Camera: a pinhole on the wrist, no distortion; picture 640 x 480 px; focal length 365.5 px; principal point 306.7 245.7 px. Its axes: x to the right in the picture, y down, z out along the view. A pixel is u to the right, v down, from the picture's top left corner.
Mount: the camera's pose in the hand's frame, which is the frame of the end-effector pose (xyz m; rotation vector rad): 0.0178 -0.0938 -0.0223 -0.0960 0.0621 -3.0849
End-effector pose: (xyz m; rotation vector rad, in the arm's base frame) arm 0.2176 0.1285 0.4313 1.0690 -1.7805 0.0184
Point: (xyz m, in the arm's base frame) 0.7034 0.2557 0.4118
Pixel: behind the camera
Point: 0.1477 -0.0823 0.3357
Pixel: 244.7 284.1
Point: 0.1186 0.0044 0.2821
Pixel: 395.6 195.8
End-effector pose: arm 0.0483 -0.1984 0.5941 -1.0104 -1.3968 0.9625
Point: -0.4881 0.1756 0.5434
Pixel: 103.8 97.4
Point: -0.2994 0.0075 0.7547
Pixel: 97.2 258.8
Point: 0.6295 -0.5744 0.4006
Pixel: behind the camera
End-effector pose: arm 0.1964 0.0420 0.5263 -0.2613 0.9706 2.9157
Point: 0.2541 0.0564 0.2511
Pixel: behind the camera
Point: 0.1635 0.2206 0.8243
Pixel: 360.9 96.3
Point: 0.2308 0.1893 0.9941
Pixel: 426.8 25.1
